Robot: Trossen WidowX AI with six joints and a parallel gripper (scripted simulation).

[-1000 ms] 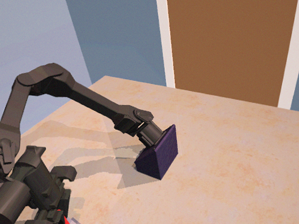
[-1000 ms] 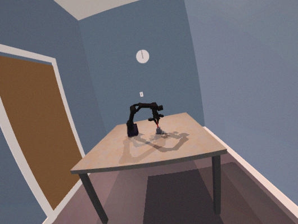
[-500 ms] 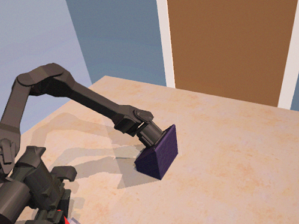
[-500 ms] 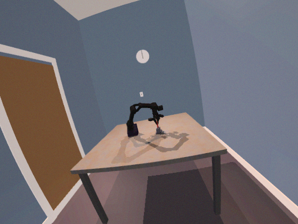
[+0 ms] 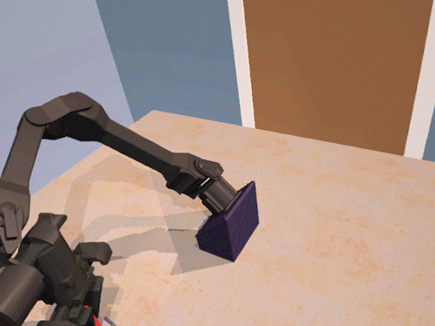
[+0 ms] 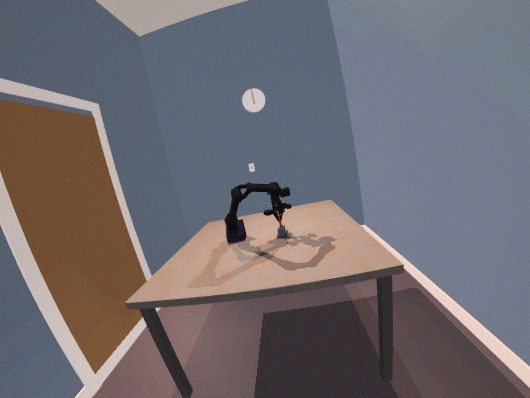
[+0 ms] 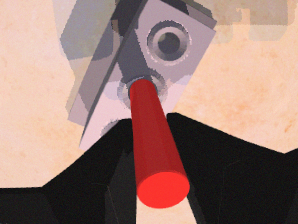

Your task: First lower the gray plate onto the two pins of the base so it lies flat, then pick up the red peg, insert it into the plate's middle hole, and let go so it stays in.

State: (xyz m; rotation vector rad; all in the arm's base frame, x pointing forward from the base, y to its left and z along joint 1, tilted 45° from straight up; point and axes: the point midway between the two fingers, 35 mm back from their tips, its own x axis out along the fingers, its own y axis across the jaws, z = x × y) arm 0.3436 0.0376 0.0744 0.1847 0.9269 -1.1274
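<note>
The red peg is right at my gripper tip. Also, from my gripper tip: base: 9 cm below; gray plate: 5 cm below.
</note>
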